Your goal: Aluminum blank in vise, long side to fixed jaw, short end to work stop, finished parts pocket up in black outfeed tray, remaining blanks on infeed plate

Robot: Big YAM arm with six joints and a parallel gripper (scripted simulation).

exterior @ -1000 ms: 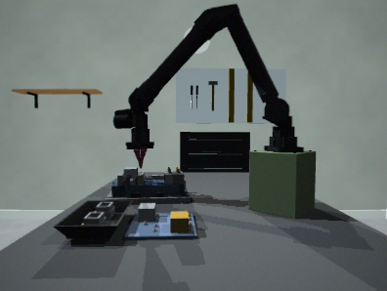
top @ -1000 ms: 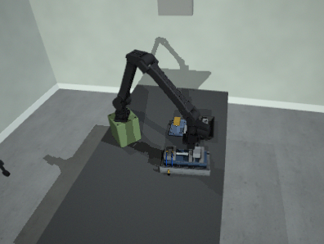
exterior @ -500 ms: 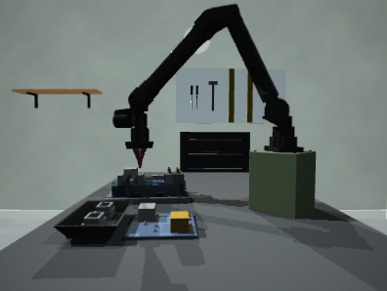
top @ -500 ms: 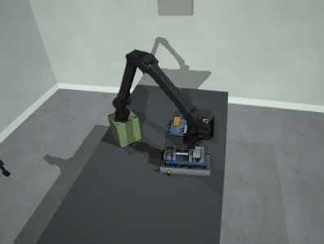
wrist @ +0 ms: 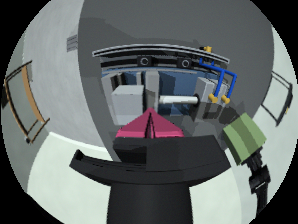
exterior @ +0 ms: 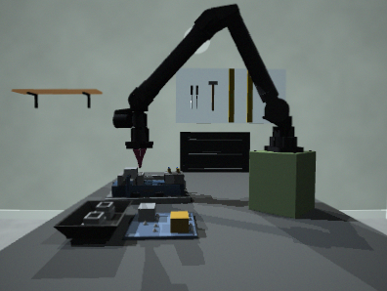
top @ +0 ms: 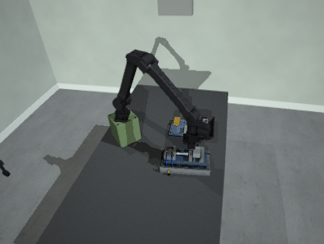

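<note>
The gray aluminum blank lies 3 cm ahead of my hand and 3 cm below it. The rest, counted from my hand: vise 3 cm behind, 8 cm below; yellow brass blank 11 cm behind, 39 cm to the left, 10 cm below.
</note>
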